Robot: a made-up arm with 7 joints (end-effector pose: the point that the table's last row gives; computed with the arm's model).
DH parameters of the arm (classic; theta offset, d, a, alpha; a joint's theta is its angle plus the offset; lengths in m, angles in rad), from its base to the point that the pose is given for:
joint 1: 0 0.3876 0 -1.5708
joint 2: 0 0 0 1.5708
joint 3: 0 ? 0.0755 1.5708
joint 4: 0 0 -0.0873 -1.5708
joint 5: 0 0.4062 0 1.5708
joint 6: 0 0 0.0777 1.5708
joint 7: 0 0 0 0
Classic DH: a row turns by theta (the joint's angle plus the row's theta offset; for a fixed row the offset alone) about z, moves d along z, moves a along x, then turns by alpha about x.
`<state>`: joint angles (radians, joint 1 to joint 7).
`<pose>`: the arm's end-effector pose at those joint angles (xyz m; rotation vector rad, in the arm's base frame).
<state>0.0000 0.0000 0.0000 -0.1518 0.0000 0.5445 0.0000</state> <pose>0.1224 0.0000 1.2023 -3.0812 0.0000 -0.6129</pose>
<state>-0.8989 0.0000 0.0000 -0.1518 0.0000 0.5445 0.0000</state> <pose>0.0762 -0.0958 1.2023 2.6348 -1.2710 0.5241</pose>
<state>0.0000 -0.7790 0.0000 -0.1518 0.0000 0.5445 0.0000</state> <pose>-0.4852 0.0000 1.0533 -2.6177 0.0000 -1.7370</pose>
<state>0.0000 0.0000 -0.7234 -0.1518 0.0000 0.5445 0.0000</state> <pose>0.0918 -0.0810 1.2023 2.7617 -1.0449 0.5493</pose>
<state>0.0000 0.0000 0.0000 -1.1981 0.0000 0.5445 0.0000</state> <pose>0.4837 0.0000 0.9398 -2.9753 0.0000 1.0085</pose>
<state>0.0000 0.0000 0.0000 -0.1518 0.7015 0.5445 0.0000</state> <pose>0.1069 0.0429 1.2046 -2.6958 -0.9453 -0.5362</pose>
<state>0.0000 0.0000 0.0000 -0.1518 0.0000 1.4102 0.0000</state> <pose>0.0745 0.0000 1.2465 -2.5400 0.0000 -1.8488</pose>
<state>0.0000 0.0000 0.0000 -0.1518 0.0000 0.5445 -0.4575</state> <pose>0.1224 0.0000 1.2023 2.9193 0.6797 0.5807</pose>
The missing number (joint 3, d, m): 0.3702
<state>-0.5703 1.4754 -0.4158 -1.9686 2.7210 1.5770 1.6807</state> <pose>0.1398 -0.3563 -0.0929 1.5561 1.3536 0.6822</pose>
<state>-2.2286 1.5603 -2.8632 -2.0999 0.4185 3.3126 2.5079</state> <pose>-0.2687 -0.1747 0.8744 -0.3839 0.2111 0.6180</pose>
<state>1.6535 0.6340 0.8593 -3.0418 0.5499 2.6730 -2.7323</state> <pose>-0.1872 0.1143 0.2250 1.6667 -1.6335 1.0489</pose>
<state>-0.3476 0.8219 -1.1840 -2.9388 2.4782 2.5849 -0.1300</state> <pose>-0.0860 -0.1823 0.3185 -0.7306 -2.7483 0.5939</pose>
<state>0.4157 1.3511 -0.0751 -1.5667 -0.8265 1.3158 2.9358</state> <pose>0.5315 0.1732 -0.0558 0.8302 -1.2417 0.9837</pose>
